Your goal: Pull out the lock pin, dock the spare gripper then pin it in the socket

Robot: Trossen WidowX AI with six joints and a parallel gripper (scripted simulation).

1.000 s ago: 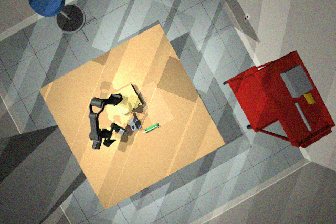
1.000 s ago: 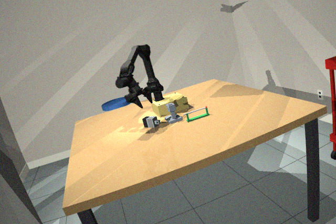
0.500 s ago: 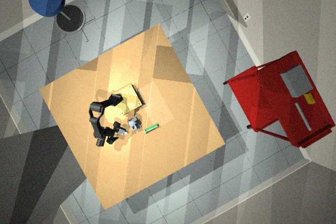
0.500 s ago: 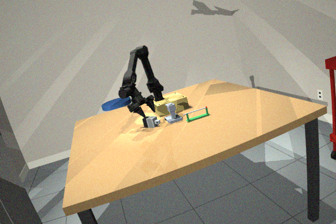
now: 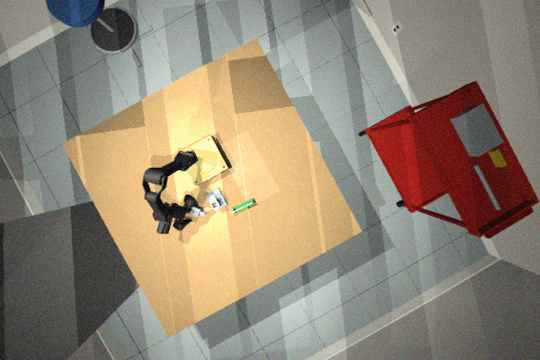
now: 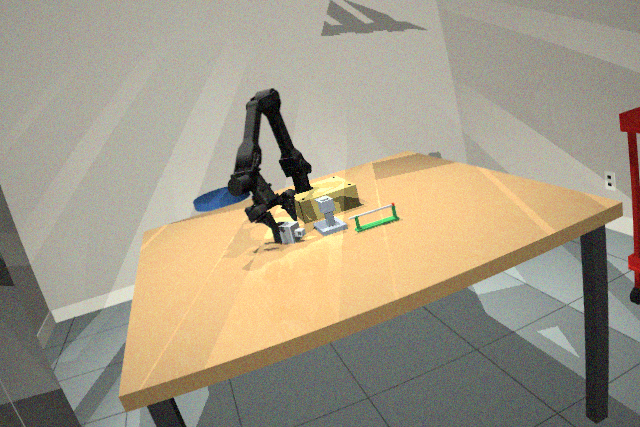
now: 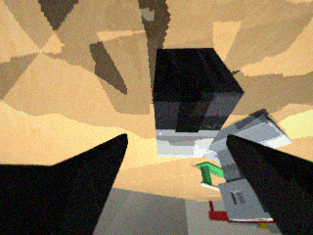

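Right now the spare gripper is 2 cm below my gripper tip and 1 cm behind it. The rest, counted from my gripper tip: green cradle (25 cm to the left, 10 cm ahead, 2 cm below); socket (13 cm to the left).
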